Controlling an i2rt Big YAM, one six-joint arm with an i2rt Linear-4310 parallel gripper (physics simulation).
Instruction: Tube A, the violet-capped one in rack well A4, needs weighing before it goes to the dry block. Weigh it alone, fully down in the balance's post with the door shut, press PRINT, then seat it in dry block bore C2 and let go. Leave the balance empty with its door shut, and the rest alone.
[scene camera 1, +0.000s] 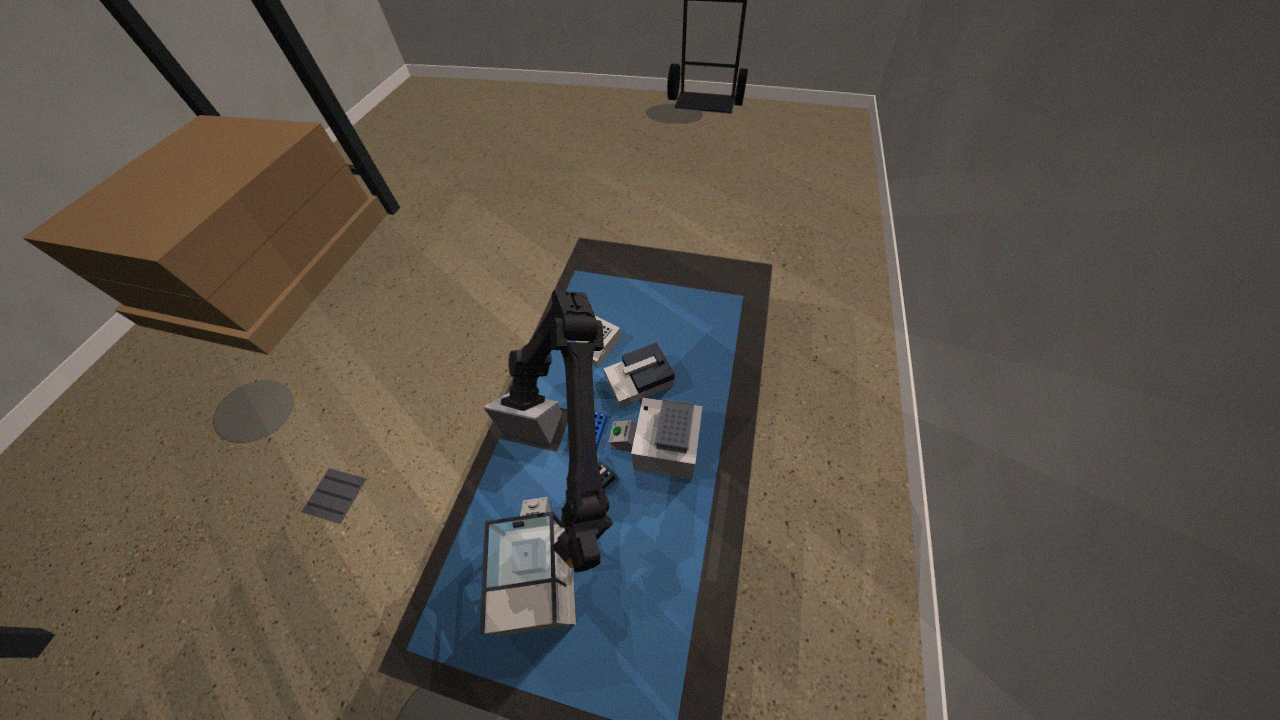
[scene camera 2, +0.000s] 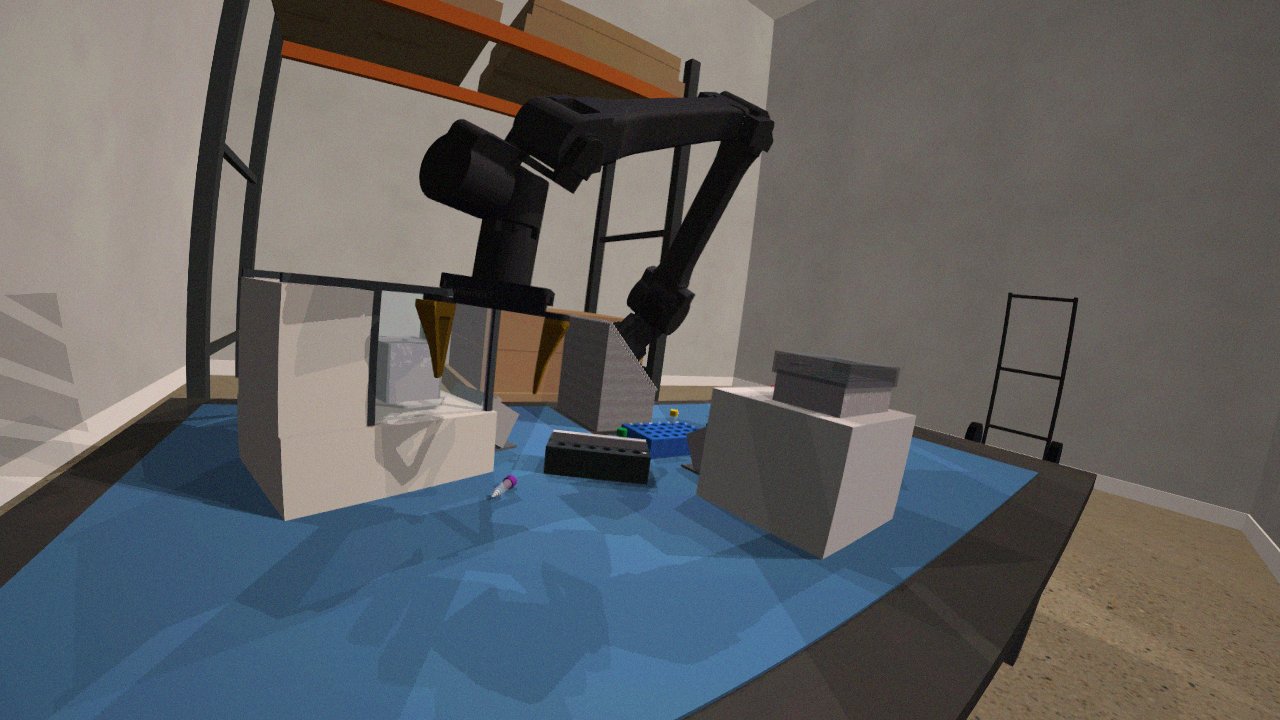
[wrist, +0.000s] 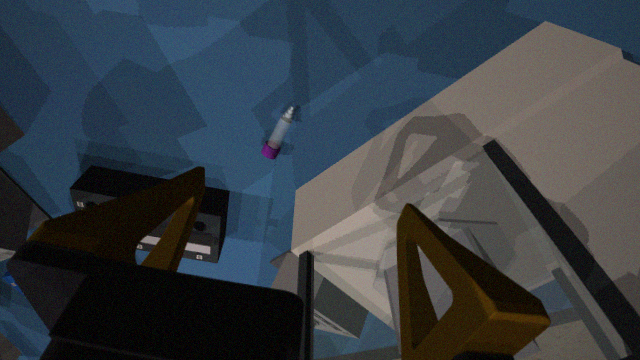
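Seen in the pictures: gripper, fingertip midpoint: (scene camera 2: 485, 385) (wrist: 305, 195); arm's base at its link origin: (scene camera 1: 523, 402) (scene camera 2: 613, 353).
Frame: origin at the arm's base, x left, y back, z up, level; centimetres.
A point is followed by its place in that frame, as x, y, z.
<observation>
Tube A (scene camera 2: 503, 486) @[-27.3, -33.4, -11.5] (wrist: 279, 132) @[-27.4, -33.2, -11.4], clear with a violet cap, lies on its side on the blue mat beside the balance. My gripper (scene camera 2: 486, 384) @[-30.2, -35.2, 0.0] (wrist: 305, 195) @[-30.2, -35.2, 0.0] is open and empty, its fingers wide apart, above and to one side of the tube, near the balance's glazed side. The arm hides most of it in scene camera 1. The balance (scene camera 1: 517, 608) @[-49.2, -27.8, 8.0] (scene camera 2: 331, 456) @[-44.3, -35.8, -7.1] (wrist: 500, 95) @[-42.7, -35.0, -7.5] is a white housing with a dark-framed glass chamber; I cannot tell how its door stands. The dry block (scene camera 1: 673, 425) @[5.0, -46.6, 6.5] (scene camera 2: 832, 398) @[0.3, -50.8, 2.8] is a grey bored block on a white base. No tube shows on the balance.
A blue rack (scene camera 1: 599, 422) @[5.7, -21.8, -10.4] (scene camera 2: 660, 438) @[-2.1, -23.8, -9.4] and a black holder (scene camera 2: 597, 460) @[-15.1, -30.4, -9.9] (wrist: 216, 200) @[-20.2, -28.1, -10.8] with a row of holes stand between balance and dry block. A green-buttoned box (scene camera 1: 621, 433) @[2.5, -31.1, -5.2], a dark-lidded device (scene camera 1: 640, 367) @[25.3, -29.0, -2.8] and a small white panel (scene camera 1: 534, 506) @[-26.0, -16.2, -5.2] also stand there.
</observation>
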